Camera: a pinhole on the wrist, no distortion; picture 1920 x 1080 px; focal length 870.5 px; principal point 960.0 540.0 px. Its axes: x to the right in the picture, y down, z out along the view. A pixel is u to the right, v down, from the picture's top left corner.
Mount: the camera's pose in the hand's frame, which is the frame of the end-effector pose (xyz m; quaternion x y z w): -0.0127 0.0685 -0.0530 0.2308 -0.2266 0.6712 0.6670
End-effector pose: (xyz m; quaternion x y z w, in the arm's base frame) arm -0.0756 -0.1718 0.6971 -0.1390 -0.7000 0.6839 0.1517
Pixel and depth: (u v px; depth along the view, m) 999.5 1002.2 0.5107
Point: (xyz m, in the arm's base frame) 0.0364 -0.6253 0.9118
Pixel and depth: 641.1 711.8 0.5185
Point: -0.0664 -0.4473 1.0898
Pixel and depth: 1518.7 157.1 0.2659
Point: -0.2780 -0.3674 0.6530
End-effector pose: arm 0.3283 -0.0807 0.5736 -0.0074 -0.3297 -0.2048 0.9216
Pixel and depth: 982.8 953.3 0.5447
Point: -0.1904 -0.1576 0.6825
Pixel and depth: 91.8 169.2 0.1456
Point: 0.3286 -0.2273 0.5672
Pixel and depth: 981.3 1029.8 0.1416
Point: 0.2212 -0.0522 0.5639
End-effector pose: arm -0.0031 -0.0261 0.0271 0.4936 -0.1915 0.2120 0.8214
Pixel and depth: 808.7 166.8 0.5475
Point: 0.3354 -0.4200 0.0386
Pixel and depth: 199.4 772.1 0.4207
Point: 0.1486 -0.2976 -0.3624
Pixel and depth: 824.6 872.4 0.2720
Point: -0.0421 -0.2221 -0.0693
